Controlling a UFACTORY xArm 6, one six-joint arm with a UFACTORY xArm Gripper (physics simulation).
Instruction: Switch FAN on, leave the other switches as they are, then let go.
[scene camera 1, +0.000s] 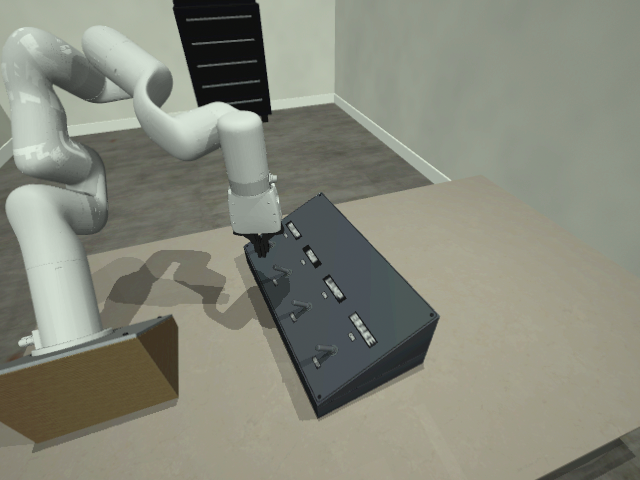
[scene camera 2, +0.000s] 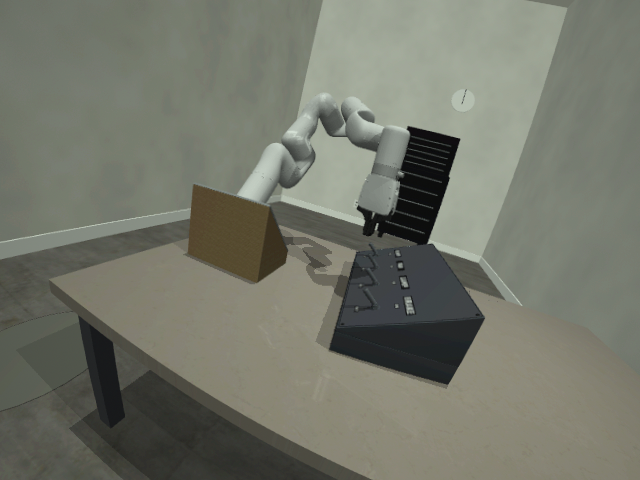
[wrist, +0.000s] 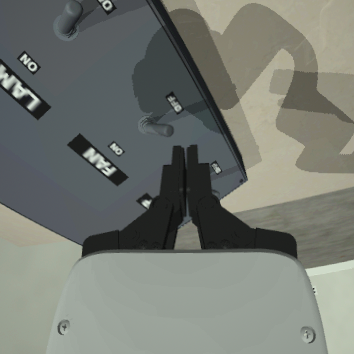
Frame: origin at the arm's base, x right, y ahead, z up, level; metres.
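Seen in the pictures: gripper, fingertip midpoint: (scene camera 1: 262, 253) (scene camera 2: 367, 235) (wrist: 186, 159); arm's base at its link origin: (scene camera 1: 75, 343) (scene camera 2: 239, 218).
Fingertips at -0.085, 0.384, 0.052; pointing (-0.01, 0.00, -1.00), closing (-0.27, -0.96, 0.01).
Offsets run from my fingertips to a thing's top centre, as dx, dy, dz. "spot": to the spot under its first point. Level surfaces: height alone.
The FAN switch lever {-0.011, +0.037, -0.052} (scene camera 1: 281, 270) (scene camera 2: 373, 262) (wrist: 162, 129) leans toward its OFF mark {spot: -0.008, +0.017, -0.107} (wrist: 174, 103), away from its ON mark {spot: -0.020, +0.094, -0.073} (wrist: 116, 148) and the FAN label {-0.024, +0.118, -0.058} (scene camera 1: 311, 256) (scene camera 2: 400, 265) (wrist: 98, 159). My gripper (scene camera 1: 262, 254) (scene camera 2: 369, 232) (wrist: 186, 159) is shut and empty. Its fingertips are above the panel's low side, between the FAN and PUMP levers, and appear apart from the FAN lever. The LAMP lever {+0.108, +0.056, -0.052} (scene camera 1: 301, 305) (scene camera 2: 371, 276) and the front lever {+0.226, +0.076, -0.052} (scene camera 1: 326, 349) (scene camera 2: 369, 298) also lean toward the low side. The PUMP lever {spot: -0.124, +0.020, -0.076} (scene camera 2: 373, 250) is mostly hidden by the fingers in the wrist view.
The dark sloped switch box (scene camera 1: 382, 289) (scene camera 2: 439, 289) (wrist: 55, 165) stands on the table {dz -0.181} (scene camera 1: 516, 310) (scene camera 2: 248, 330). The arm's wedge-shaped brown base (scene camera 1: 93, 387) (scene camera 2: 227, 232) stands to its left. A black cabinet (scene camera 1: 227, 56) (scene camera 2: 431, 180) is behind the table.
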